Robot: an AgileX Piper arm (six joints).
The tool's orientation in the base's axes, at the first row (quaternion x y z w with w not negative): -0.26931, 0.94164, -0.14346, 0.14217
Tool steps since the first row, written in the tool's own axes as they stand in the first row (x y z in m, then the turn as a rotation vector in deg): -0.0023, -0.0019, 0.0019, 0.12, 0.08, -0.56; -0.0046, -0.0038, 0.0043, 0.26, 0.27, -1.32; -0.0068, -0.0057, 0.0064, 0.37, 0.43, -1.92; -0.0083, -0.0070, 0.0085, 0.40, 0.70, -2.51; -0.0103, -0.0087, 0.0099, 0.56, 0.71, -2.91; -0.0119, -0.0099, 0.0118, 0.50, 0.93, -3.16
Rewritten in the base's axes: 0.0034, -0.0007, -0.0006, -0.33, 0.11, 0.46; 0.0070, -0.0014, -0.0018, -0.79, 0.33, 1.07; 0.0104, -0.0022, -0.0026, -1.16, 0.52, 1.54; 0.0130, -0.0028, -0.0038, -1.52, 0.84, 1.99; 0.0159, -0.0034, -0.0041, -1.79, 0.83, 2.32; 0.0184, -0.0038, -0.0051, -1.93, 1.09, 2.48
